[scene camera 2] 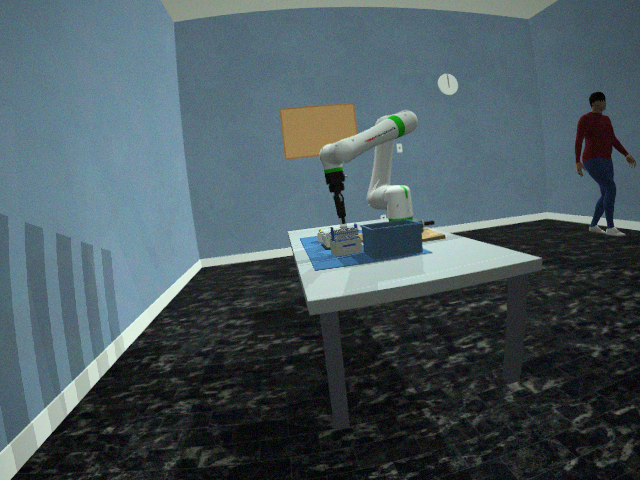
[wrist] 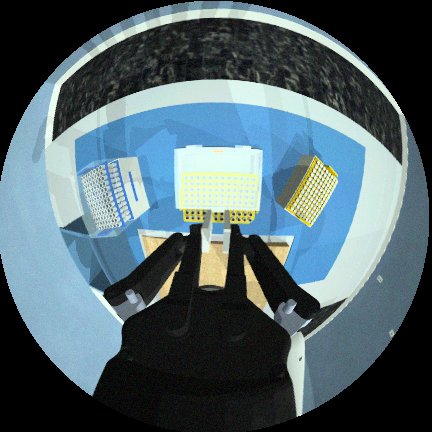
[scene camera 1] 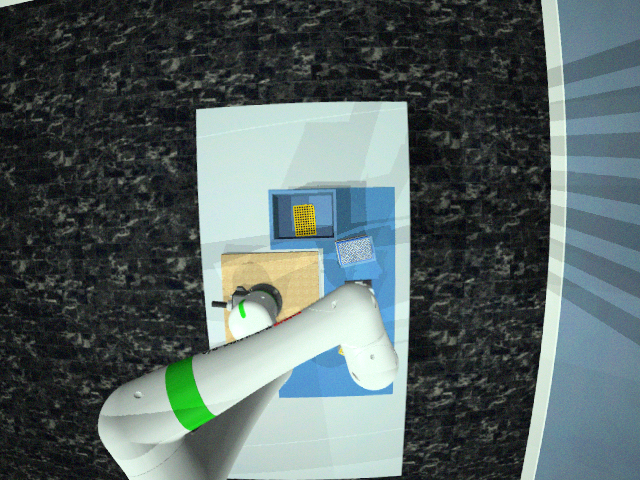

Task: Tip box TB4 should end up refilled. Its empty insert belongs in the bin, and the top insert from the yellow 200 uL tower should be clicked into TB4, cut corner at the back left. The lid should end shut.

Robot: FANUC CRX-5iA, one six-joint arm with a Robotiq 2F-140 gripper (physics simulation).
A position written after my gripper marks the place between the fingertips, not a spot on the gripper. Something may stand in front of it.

My gripper [wrist: 217, 218] grips a clear lid [wrist: 216, 178].
